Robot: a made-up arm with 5 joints.
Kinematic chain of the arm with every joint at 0, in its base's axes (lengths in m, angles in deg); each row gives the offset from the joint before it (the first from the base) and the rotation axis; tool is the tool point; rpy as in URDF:
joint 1: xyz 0 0 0.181 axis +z
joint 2: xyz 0 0 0 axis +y
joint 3: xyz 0.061 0 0.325 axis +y
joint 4: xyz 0.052 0 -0.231 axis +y
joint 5: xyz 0.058 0 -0.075 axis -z
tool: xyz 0 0 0 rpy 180 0 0
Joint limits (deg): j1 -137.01..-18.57 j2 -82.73..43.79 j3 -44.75..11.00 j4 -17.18..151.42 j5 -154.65..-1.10
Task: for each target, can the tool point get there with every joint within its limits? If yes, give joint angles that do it. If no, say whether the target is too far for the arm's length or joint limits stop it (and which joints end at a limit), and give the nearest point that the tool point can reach.
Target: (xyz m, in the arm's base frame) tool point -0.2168 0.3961 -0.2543
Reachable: no: joint limits stop it (at a limit: joint 2, joint 3) | nearest point -0.0647 0.1181 0.1828 | short by 0.540 m
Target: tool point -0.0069 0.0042 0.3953
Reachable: yes | joints -31.48 -71.99 -34.15 91.86 -76.94
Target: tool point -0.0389 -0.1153 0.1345
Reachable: yes | joints -108.62 21.81 -2.64 36.32 -98.72
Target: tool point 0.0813 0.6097 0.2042
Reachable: no: joint limits stop it (at a limit: joint 2, joint 3, joint 4) | nearest point 0.0188 0.1412 0.1891 | short by 0.473 m
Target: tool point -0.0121 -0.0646 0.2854
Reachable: yes | joints -100.61 -1.44 -12.76 135.33 -72.51
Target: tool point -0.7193 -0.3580 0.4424
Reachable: no: too far | nearest point -0.2863 -0.2669 0.3138 | short by 0.461 m
